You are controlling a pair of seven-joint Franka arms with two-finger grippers.
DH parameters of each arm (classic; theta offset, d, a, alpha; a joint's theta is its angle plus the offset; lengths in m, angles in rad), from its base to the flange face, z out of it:
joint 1: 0 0.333 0 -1.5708
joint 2: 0 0 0 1.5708
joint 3: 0 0.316 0.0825 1.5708
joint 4: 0 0 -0.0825 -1.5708
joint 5: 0 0.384 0 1.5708
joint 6: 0 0 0.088 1.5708
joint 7: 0 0.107 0 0
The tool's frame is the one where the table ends.
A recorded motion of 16 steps. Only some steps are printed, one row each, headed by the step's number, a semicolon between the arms.
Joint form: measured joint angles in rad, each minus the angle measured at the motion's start. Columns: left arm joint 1, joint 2, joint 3, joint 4, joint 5, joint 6, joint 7; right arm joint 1, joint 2, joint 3, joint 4, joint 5, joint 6, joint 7.
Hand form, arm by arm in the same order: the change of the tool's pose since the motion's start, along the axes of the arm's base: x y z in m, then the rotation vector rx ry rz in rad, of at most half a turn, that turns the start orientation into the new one. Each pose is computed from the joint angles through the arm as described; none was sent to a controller.
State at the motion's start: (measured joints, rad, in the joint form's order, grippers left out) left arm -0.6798 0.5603 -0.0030 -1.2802 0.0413 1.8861 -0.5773; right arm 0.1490 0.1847 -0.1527 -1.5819 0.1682 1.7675 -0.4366
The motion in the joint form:
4: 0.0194 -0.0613 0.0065 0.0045 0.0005 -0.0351 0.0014; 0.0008 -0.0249 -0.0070 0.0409 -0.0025 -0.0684 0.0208
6: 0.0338 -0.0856 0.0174 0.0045 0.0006 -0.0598 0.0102; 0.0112 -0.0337 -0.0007 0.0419 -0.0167 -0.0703 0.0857
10: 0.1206 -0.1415 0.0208 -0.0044 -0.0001 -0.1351 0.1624; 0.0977 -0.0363 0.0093 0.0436 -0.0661 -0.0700 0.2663
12: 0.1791 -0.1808 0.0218 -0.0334 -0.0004 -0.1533 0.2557; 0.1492 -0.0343 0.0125 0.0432 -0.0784 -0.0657 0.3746
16: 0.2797 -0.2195 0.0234 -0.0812 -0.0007 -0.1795 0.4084; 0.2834 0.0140 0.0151 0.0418 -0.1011 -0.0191 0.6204
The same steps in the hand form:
4: 0.0028 0.0204 0.0429 -0.0158 -0.0266 0.0249; -0.0089 -0.0029 0.0290 0.0021 0.0049 -0.0158
6: 0.0078 0.0373 0.0578 -0.0105 -0.0298 0.0412; -0.0114 0.0054 0.0344 -0.0092 0.0058 -0.0615
10: 0.0277 0.0996 0.0854 0.0170 -0.0061 -0.0172; -0.0165 0.0587 0.0362 -0.0551 0.0166 -0.1391
12: 0.0377 0.1408 0.0965 0.0260 0.0026 -0.0499; -0.0206 0.0905 0.0350 -0.0663 0.0220 -0.1913
16: 0.0538 0.2090 0.0970 0.0456 0.0397 -0.0991; -0.0263 0.1746 0.0088 -0.0947 0.0326 -0.2993

